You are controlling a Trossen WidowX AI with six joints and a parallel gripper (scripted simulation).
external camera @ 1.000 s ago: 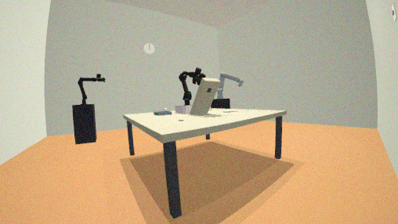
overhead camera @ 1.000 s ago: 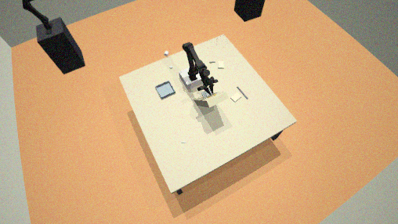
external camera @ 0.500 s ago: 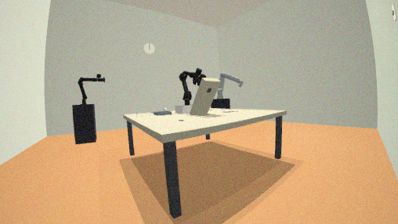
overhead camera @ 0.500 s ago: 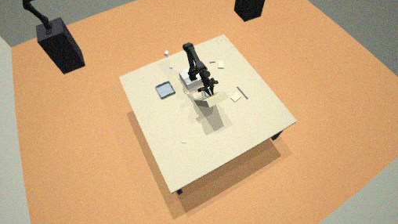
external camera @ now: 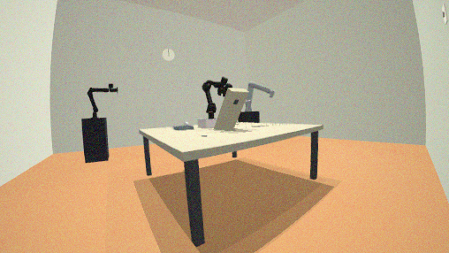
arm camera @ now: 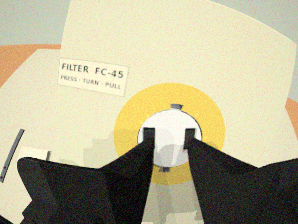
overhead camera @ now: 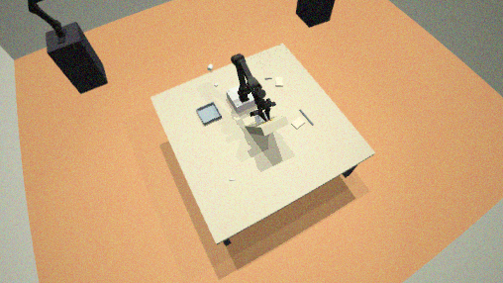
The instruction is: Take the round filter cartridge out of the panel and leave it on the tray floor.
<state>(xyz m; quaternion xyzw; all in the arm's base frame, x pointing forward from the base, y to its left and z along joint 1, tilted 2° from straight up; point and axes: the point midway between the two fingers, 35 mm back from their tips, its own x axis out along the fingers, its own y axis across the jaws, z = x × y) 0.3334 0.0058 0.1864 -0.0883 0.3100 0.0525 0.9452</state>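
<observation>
Now: gripper tip 20 mm short of the white round filter cartridge and 10 mm above it. From my gripper tip the other things lie so: service panel (90 mm below, 30 mm behind); blue-grey tray (400 mm behind, 300 mm to the right, 250 mm below).
</observation>
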